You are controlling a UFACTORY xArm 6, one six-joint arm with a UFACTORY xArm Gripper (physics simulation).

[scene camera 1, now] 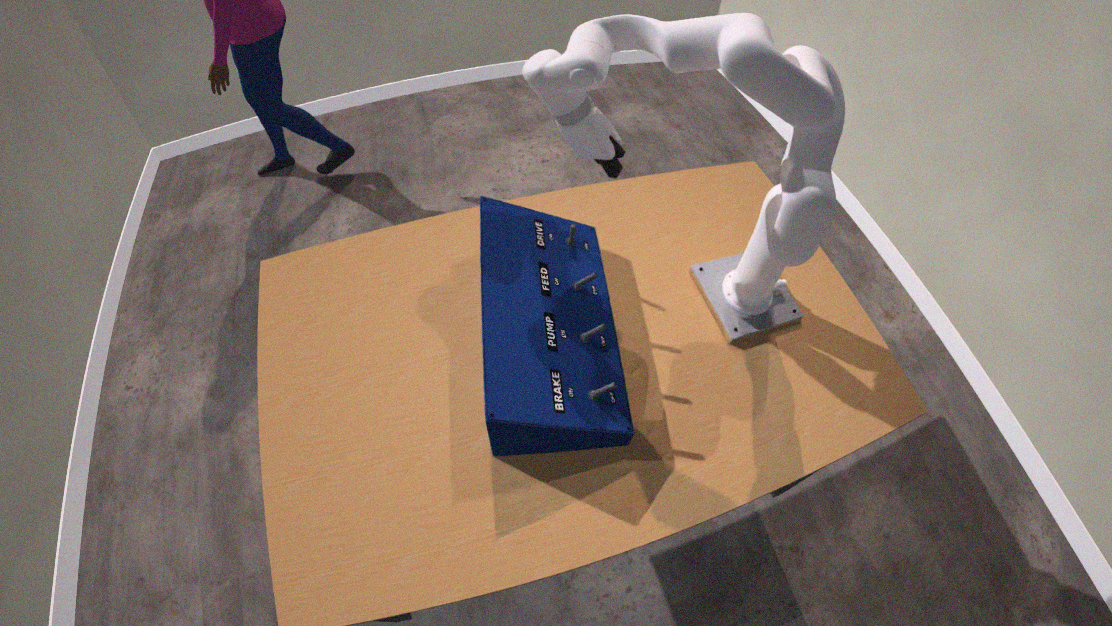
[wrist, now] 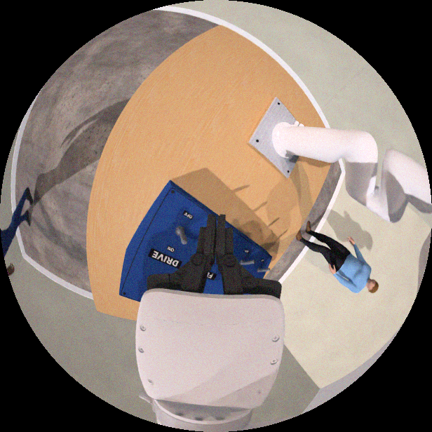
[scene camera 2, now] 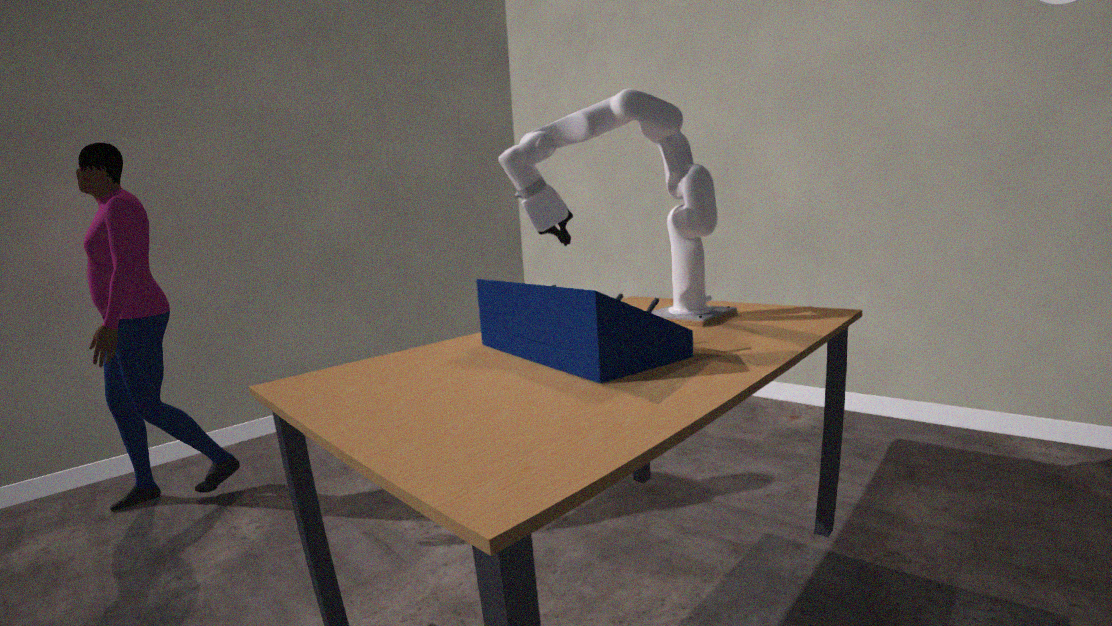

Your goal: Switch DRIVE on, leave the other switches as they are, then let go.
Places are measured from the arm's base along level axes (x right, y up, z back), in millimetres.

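Pixels of known places: gripper, fingertip midpoint: (scene camera 1: 616,172) (scene camera 2: 567,243); arm's base, link origin: (scene camera 1: 747,292) (scene camera 2: 689,311).
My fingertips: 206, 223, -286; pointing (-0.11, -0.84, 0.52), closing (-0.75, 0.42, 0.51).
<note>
For each thing: its middle in the pictures, then the offset to it from my fingertips, as dx, dy, dz. Level surfaces: height alone.
- blue sloped panel, body centre: (scene camera 1: 544,321) (scene camera 2: 571,325) -197, -182, -196
- DRIVE lever, body centre: (scene camera 1: 572,233) -32, -128, -93
- FEED lever, body centre: (scene camera 1: 586,279) -152, -134, -100
- PUMP lever, body centre: (scene camera 1: 595,331) -271, -134, -120
- BRAKE lever, body centre: (scene camera 1: 604,389) (scene camera 2: 652,306) -389, -134, -139
- wooden table, surface height: dy -245
A blue sloped panel (scene camera 1: 509,326) (scene camera 2: 536,326) (wrist: 142,255) bears four labelled switches. The DRIVE lever (scene camera 1: 572,234) (wrist: 182,236) stands differently from the others and tilts toward its ON mark. The FEED lever (scene camera 1: 584,281), PUMP lever (scene camera 1: 592,334) and BRAKE lever (scene camera 1: 602,391) lean toward OFF. In scene camera 2 the panel's back hides most of the switches. My gripper (scene camera 1: 614,167) (scene camera 2: 566,240) (wrist: 216,222) is shut and empty. It hangs in the air above the DRIVE end of the panel, apart from every lever.
The panel stands on a wooden table (scene camera 1: 350,435) (scene camera 2: 451,435) (wrist: 195,105). The arm's base plate (scene camera 1: 709,281) (wrist: 264,132) is on the switches' side. A person in pink (scene camera 1: 256,23) (scene camera 2: 124,256) is beyond the table; another in light blue (wrist: 354,272) shows in the wrist view.
</note>
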